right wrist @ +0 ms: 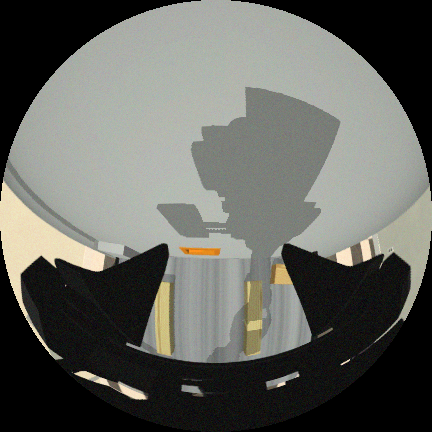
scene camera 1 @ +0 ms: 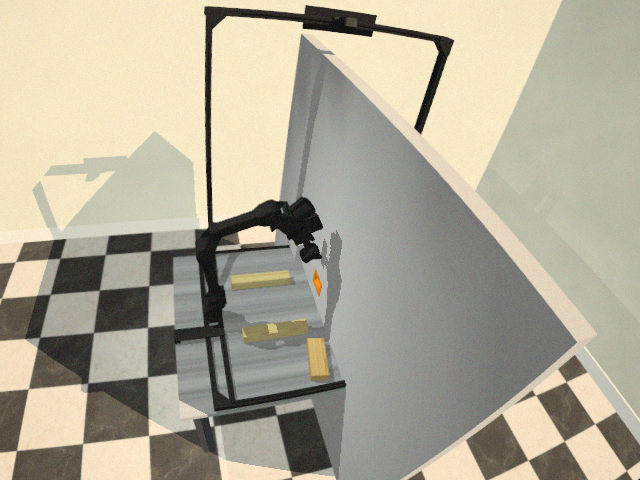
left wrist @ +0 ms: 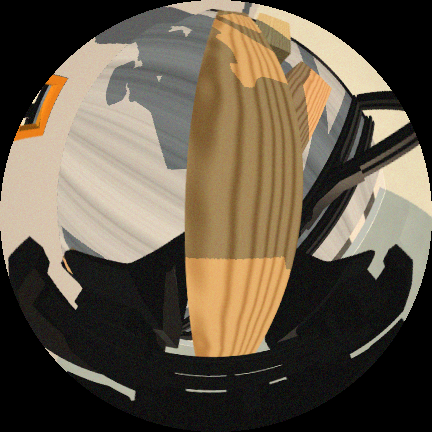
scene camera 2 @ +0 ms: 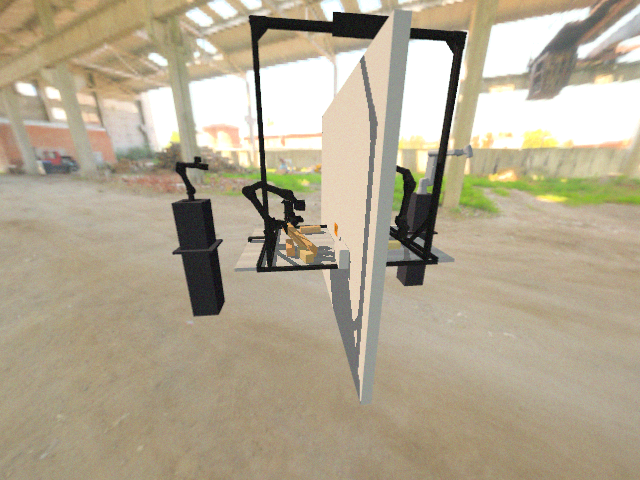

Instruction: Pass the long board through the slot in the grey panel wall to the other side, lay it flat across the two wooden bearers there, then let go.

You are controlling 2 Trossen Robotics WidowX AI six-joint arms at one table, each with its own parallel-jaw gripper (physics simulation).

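Places are measured from the left arm's base along level axes (x ahead, y left, z up), in millimetres.
Where they show: left gripper, between the fingertips: [left wrist: 224, 232] [scene camera 2: 289, 234]; right gripper, between the fingertips: [right wrist: 227, 250] [scene camera 1: 317, 248]; right arm's base, origin of its link: [scene camera 1: 212, 316] [scene camera 2: 401, 237].
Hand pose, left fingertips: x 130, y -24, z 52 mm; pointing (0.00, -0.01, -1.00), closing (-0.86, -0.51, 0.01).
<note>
Things, the pixels of their centre, and the offset from my left fingertips. "pt": a spot on its surface instead.
- long board, middle of its body: [left wrist: 234, 77] [scene camera 2: 298, 238] 0 mm up, 55 mm ahead, 93 mm right
- slot's orange frame, a spot on its surface: [right wrist: 207, 251] pt 7 mm up, 348 mm ahead, 3 mm right
- loose wooden block, middle of its body: [right wrist: 293, 274] [scene camera 1: 317, 358] 53 mm down, 426 mm ahead, 277 mm left
The long board [scene camera 2: 303, 241] [left wrist: 245, 165] is in my left gripper [scene camera 2: 294, 223] [left wrist: 224, 232], shut across its width. It runs roughly alongside the grey panel wall [scene camera 1: 413, 232] [scene camera 2: 346, 129] [left wrist: 22, 185] [right wrist: 125, 125]. The slot's orange frame [scene camera 1: 315, 279] [scene camera 2: 336, 228] [left wrist: 51, 102] [right wrist: 207, 251] lies off to the board's left in the left wrist view. Across the wall, two wooden bearers [scene camera 1: 260, 280] [scene camera 1: 294, 329] [right wrist: 165, 320] [right wrist: 253, 300] lie roughly parallel. My right gripper [scene camera 1: 310, 253] [right wrist: 227, 250] is open and empty, near the wall above the slot.
On the bearers' side, a loose wooden block [scene camera 1: 317, 359] [right wrist: 281, 274] lies by the wall. On the board's side, several blocks [scene camera 2: 290, 248] [scene camera 2: 306, 256] [scene camera 2: 310, 228] [left wrist: 315, 97] [left wrist: 276, 37] lie near the board. A black frame [scene camera 1: 209, 129] [scene camera 2: 261, 103] stands around the table.
</note>
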